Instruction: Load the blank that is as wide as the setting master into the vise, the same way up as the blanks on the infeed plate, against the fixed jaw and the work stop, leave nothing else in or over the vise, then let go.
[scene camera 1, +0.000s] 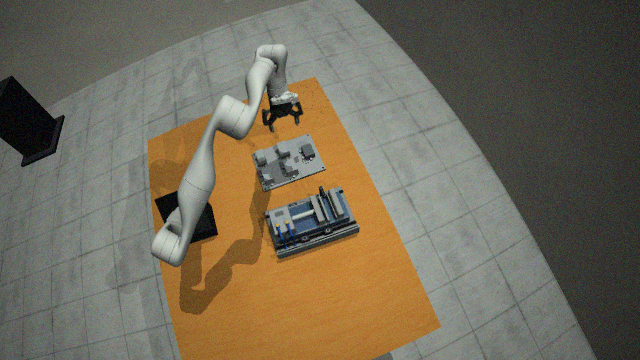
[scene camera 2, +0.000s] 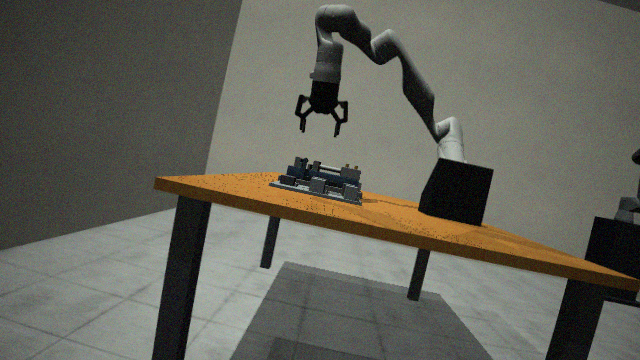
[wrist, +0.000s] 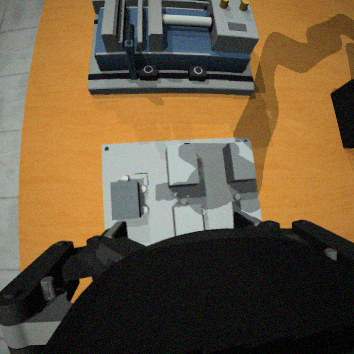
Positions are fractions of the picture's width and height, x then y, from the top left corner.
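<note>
An infeed plate (scene camera 1: 0.49, 0.46) (wrist: 0.61, 0.55) is visible. My gripper (wrist: 0.51, 0.65) is open and holds nothing.
</note>
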